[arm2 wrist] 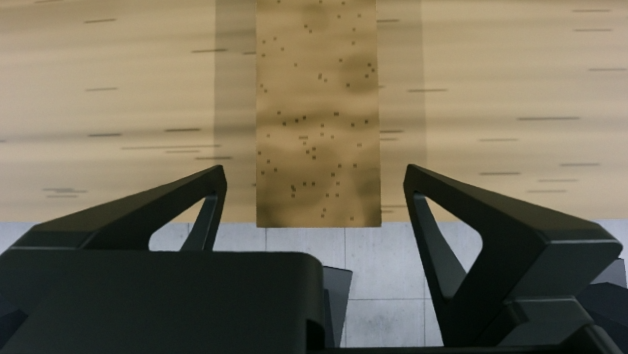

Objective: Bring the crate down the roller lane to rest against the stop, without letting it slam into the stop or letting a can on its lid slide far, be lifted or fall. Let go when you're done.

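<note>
My arm2 gripper (316, 169) is open, its two dark fingers wide apart, one on each side of a long speckled tan strip. The strip is below the fingers in the picture's middle, and no contact between it and either finger shows. The crate, the can on its lid, the roller lane and the stop cannot be made out in this view. The grippers of arm1, arm3, arm4, arm5 and arm6 do not show.
The speckled tan strip (317, 100) runs from the top of the view to the near edge of a pale wooden table top (500, 100). Darker bands lie along both its sides. Grey floor tiles (385, 320) and a dark grey part (341, 290) show beyond the edge.
</note>
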